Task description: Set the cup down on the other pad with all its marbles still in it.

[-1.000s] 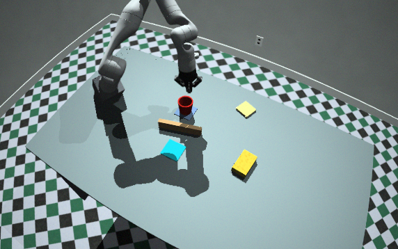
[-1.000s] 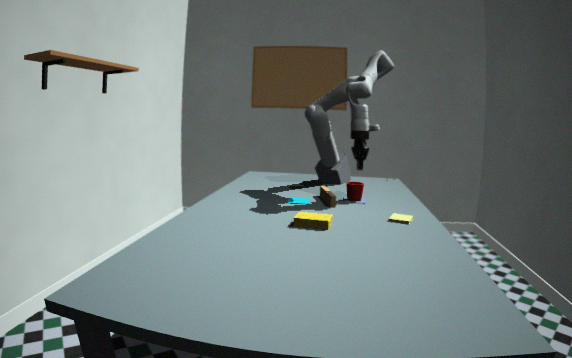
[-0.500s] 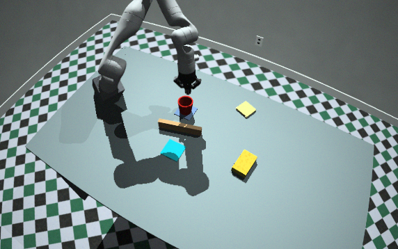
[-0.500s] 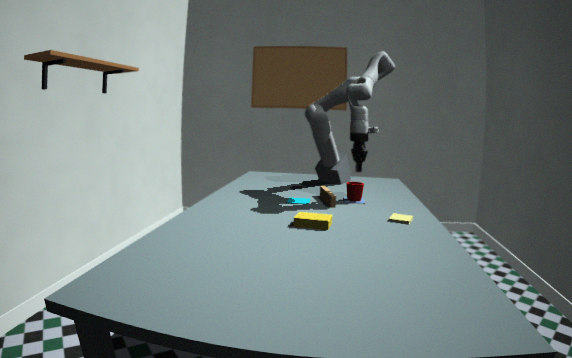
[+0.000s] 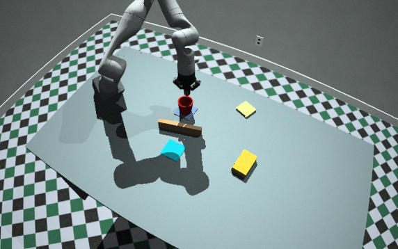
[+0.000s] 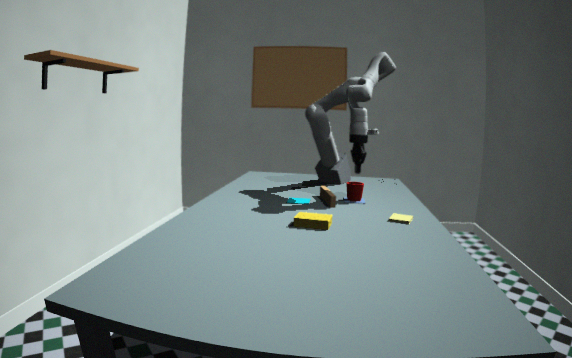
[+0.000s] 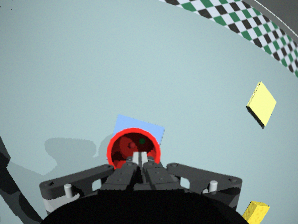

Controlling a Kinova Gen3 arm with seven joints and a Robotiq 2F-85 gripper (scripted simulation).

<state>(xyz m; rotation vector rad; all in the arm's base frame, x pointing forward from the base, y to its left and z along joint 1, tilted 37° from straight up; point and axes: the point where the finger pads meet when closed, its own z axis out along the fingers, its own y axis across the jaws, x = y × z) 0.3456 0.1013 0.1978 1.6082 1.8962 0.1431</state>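
My gripper is now 10 mm past the red cup, 10 mm to the left of it and 110 mm above it. From my hand the other things lie so: wooden rail: 120 mm to the right, 120 mm below; cyan pad: 240 mm to the right, 140 mm below; blue marble: 20 mm to the right, 120 mm below.
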